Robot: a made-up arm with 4 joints.
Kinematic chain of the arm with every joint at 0, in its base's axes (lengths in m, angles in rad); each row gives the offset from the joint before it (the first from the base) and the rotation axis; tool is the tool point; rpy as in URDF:
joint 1: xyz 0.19 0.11 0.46 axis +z
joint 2: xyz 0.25 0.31 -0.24 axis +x
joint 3: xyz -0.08 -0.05 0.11 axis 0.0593 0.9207 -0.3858
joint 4: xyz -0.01 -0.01 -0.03 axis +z
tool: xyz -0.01 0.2 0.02 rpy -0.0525 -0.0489 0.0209
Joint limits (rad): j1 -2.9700..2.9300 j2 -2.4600..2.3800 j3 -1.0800..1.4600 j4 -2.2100..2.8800
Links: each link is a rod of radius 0.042 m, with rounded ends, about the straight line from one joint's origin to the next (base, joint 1, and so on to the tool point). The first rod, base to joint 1, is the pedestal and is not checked.
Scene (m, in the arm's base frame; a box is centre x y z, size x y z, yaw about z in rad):
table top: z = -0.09
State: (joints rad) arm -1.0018 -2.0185 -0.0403 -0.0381
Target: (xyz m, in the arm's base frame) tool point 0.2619 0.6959 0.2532
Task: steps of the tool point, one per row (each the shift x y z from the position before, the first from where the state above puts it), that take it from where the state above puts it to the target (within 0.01 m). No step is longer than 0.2 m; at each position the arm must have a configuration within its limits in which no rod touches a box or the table.
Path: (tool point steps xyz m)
1: 0.0226 0.1009 0.0100
2: -0.0076 0.1252 0.0225
3: -0.0553 0.1330 0.0394
4: -0.1086 0.1126 0.0576
5: -0.1481 0.0624 0.0728

